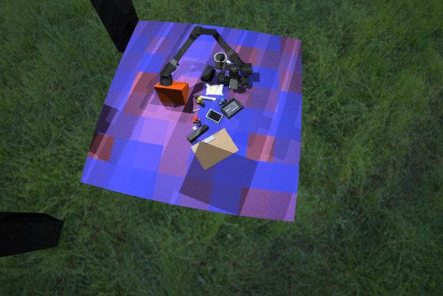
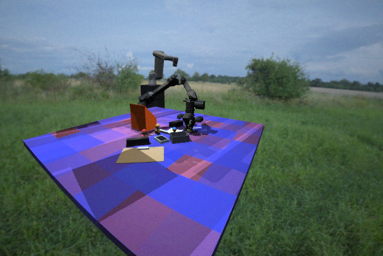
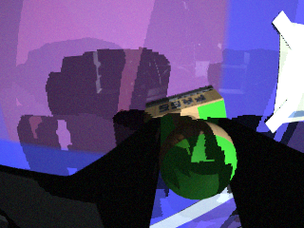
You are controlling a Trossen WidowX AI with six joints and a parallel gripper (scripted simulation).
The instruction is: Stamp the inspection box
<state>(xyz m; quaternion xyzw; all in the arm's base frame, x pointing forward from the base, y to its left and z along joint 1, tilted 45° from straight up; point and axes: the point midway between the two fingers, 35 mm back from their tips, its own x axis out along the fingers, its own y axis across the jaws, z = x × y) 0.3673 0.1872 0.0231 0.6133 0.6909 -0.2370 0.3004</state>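
My gripper tip is now right at the green-knob stamp. The rest, counted from my gripper tip: white card (11 cm behind, 4 cm to the right, 3 cm below); blue-knob stamp (4 cm behind, 12 cm to the right, 1 cm below); black tray (3 cm ahead, 15 cm to the right, 1 cm below).
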